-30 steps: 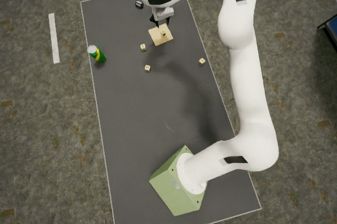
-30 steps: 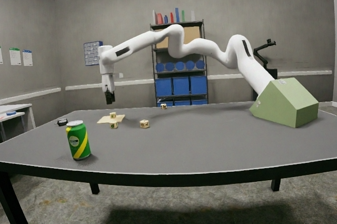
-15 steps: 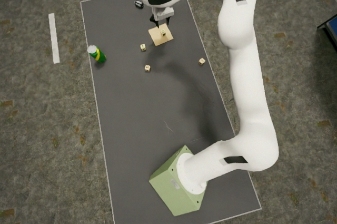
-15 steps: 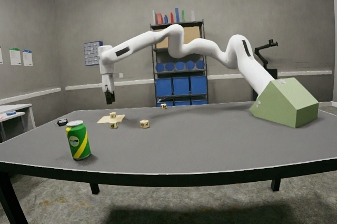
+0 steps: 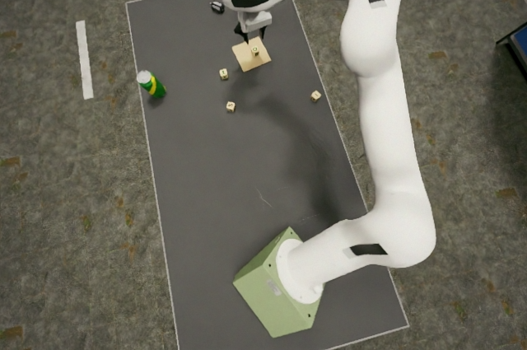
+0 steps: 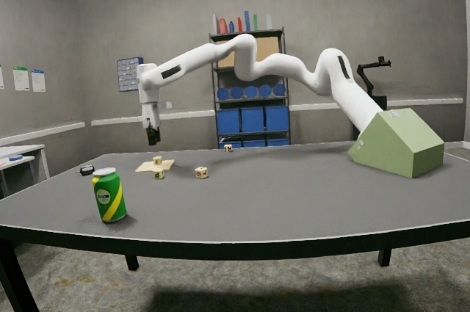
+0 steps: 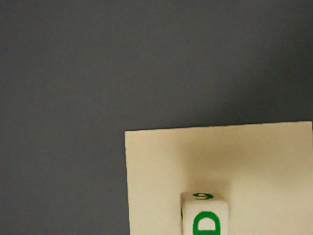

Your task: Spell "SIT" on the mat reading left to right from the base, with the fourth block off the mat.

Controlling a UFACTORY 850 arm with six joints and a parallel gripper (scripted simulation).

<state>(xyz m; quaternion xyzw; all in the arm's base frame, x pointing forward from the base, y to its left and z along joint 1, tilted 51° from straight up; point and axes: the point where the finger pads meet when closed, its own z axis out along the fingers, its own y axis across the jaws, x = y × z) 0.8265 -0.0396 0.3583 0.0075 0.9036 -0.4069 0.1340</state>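
Now: hand 10 mm short of the tan mat, 20 mm to the right of it and 110 mm above it. From my hand the other things lie so: small black object: 310 mm ahead, 40 mm to the left, 90 mm below; yellow can: 50 mm ahead, 470 mm to the left, 50 mm below.
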